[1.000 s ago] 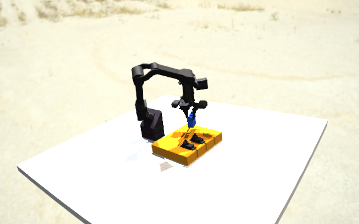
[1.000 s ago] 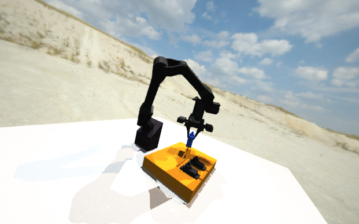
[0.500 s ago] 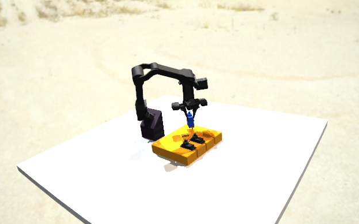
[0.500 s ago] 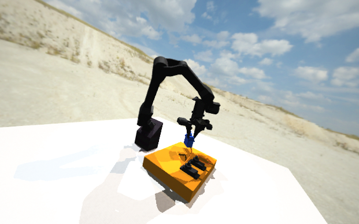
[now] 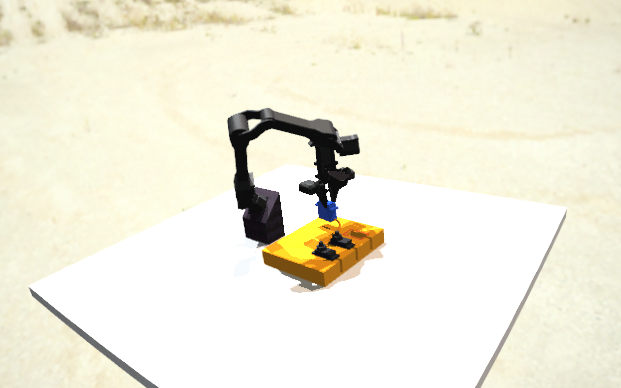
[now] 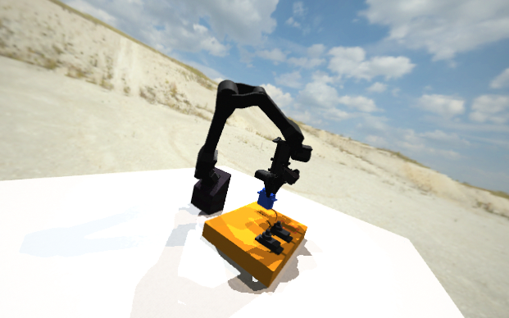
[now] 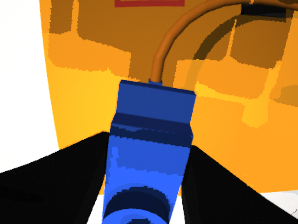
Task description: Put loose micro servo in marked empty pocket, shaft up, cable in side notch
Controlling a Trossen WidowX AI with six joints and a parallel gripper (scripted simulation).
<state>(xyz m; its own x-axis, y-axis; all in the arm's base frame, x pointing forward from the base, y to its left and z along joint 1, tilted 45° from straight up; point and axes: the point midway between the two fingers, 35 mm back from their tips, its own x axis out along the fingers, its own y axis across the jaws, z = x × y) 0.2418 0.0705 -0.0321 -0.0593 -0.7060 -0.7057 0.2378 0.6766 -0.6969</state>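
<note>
The orange deck is 20 mm behind my gripper tip, 70 mm to the right of it and 100 mm below it.
</note>
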